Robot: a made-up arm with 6 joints.
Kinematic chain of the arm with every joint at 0, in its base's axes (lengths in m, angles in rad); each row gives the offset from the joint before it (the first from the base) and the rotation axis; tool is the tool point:
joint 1: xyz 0 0 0.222 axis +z
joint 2: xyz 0 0 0 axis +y
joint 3: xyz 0 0 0.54 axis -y
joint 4: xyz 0 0 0 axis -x
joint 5: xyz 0.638 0 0 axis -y
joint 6: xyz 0 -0.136 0 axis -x
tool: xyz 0 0 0
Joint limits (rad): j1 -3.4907..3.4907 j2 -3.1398..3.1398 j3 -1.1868..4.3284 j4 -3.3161..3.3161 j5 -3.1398..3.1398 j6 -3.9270..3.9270
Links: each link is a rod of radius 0.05 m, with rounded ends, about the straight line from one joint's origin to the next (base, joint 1, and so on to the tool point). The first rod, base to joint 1, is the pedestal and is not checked.
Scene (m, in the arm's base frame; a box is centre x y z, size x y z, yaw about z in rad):
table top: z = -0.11
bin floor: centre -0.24 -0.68 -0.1 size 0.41 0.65 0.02 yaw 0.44
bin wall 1: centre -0.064 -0.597 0 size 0.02 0.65 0.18 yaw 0.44
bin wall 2: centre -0.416 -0.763 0 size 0.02 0.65 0.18 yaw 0.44
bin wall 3: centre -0.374 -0.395 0 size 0.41 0.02 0.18 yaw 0.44
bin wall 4: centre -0.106 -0.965 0 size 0.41 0.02 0.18 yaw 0.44
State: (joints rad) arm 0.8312 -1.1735 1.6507 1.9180 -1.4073 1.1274
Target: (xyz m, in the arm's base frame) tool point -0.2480 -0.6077 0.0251
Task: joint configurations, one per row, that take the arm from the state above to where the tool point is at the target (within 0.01 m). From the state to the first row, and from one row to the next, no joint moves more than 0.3 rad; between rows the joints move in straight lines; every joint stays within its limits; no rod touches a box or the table.
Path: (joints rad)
1: 0.9305 -1.0910 1.9098 1.7875 -1.3004 1.2005
2: 1.0299 -1.0085 2.1690 1.6570 -1.1934 1.2737
3: 1.1292 -0.9260 2.4281 1.5265 -1.0865 1.3468
4: 1.2285 -0.8434 2.6873 1.3959 -0.9795 1.4200
5: 1.2271 -0.8165 2.8898 1.5204 -1.1221 1.3225
6: 1.2256 -0.7897 3.0924 1.6448 -1.2647 1.2249
7: 1.2242 -0.7628 3.2950 1.7692 -1.4073 1.1274

